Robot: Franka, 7 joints.
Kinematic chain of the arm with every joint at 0, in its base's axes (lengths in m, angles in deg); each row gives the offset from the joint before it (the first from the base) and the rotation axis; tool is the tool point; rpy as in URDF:
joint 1: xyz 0 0 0.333 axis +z
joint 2: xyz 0 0 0 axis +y
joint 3: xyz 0 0 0.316 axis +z
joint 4: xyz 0.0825 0 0 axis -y
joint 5: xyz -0.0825 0 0.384 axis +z
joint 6: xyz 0 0 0 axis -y
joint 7: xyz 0.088 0 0 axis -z
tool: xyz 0 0 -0.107 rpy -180 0 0
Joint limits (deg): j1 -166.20..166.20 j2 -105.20..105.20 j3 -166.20..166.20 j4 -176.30..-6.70 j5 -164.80..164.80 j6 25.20..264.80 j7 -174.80..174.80
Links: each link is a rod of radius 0.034 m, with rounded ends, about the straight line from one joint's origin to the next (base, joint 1, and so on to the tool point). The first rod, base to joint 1, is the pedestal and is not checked.
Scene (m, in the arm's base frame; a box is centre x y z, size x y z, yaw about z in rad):
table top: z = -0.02
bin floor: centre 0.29 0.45 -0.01 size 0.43 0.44 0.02 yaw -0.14
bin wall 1: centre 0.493 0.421 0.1 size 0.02 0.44 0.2 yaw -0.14
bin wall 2: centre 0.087 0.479 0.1 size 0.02 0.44 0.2 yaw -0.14
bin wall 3: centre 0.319 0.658 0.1 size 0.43 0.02 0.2 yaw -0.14
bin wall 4: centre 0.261 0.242 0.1 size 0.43 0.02 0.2 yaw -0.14
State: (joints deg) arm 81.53 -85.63 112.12 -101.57 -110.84 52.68 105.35
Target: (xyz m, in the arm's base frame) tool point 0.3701 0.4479 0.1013
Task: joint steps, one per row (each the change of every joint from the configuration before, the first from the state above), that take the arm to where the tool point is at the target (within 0.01 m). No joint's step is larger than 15 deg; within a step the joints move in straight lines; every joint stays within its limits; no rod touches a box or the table.
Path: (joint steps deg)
1: -4.91 13.63 -8.15 -0.83 0.07 2.58 0.00
2: -4.92 13.64 -8.14 -0.82 0.08 2.57 0.00
3: -4.91 13.63 -8.15 -0.83 0.07 2.58 0.00
4: -4.92 13.64 -8.14 -0.83 0.08 2.58 0.00
5: -4.91 13.63 -8.15 -0.82 0.07 2.58 0.00
6: -4.92 13.64 -8.14 -0.83 0.07 2.57 0.00
7: -4.91 13.63 -8.15 -0.83 0.08 2.58 0.00
8: -4.92 13.64 -8.15 -0.82 0.07 2.58 0.00
9: -4.91 13.63 -8.14 -0.83 0.08 2.58 0.00
10: -4.92 13.64 -8.15 -0.83 0.07 2.57 0.00

